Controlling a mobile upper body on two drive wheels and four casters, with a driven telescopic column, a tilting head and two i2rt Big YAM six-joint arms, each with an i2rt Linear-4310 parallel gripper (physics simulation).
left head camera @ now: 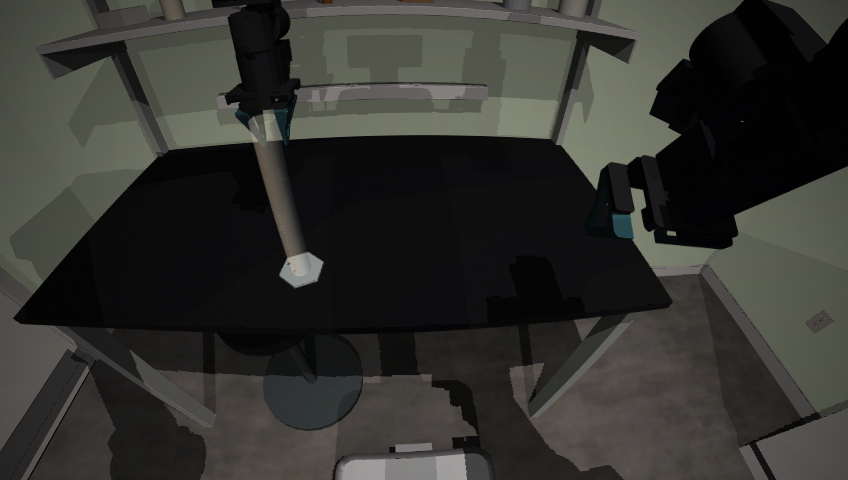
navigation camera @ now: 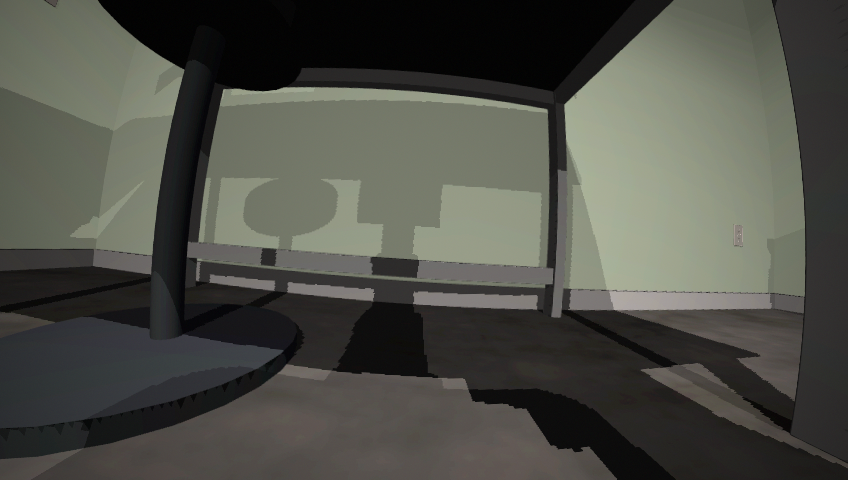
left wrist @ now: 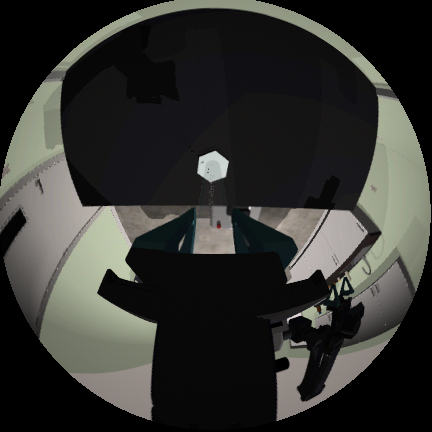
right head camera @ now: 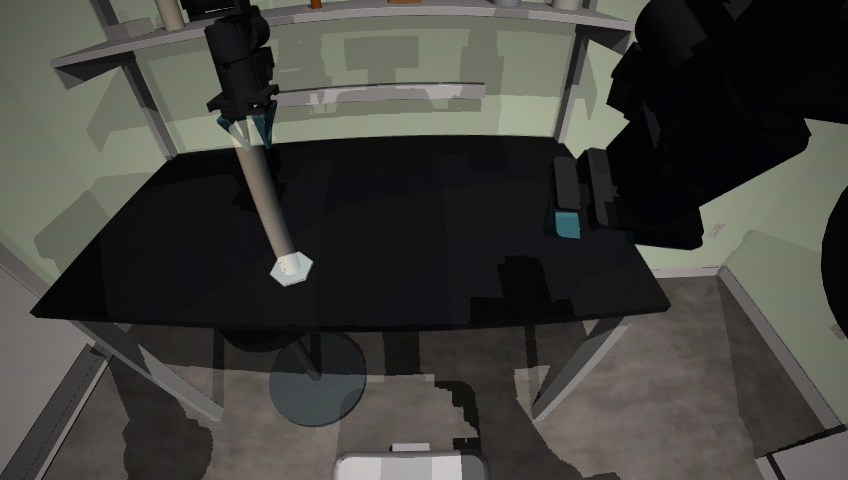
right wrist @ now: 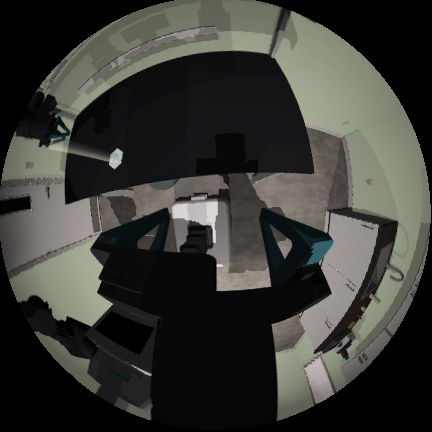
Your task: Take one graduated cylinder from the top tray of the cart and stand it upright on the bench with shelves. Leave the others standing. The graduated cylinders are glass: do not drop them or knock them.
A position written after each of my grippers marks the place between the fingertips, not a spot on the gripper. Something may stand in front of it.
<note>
I see my left gripper [left head camera: 276, 144], my right gripper [right head camera: 587, 233] and a bench with shelves [left head camera: 418, 233].
My left gripper shows as well in the left wrist view [left wrist: 213, 212], in the right head camera view [right head camera: 259, 148] and in the right wrist view [right wrist: 67, 135]. My right gripper shows as well in the left head camera view [left head camera: 622, 233] and in the right wrist view [right wrist: 214, 212]. The bench with shelves also shows in the navigation camera view [navigation camera: 542, 61], in the left wrist view [left wrist: 298, 124], in the right head camera view [right head camera: 412, 233] and in the right wrist view [right wrist: 216, 112].
</note>
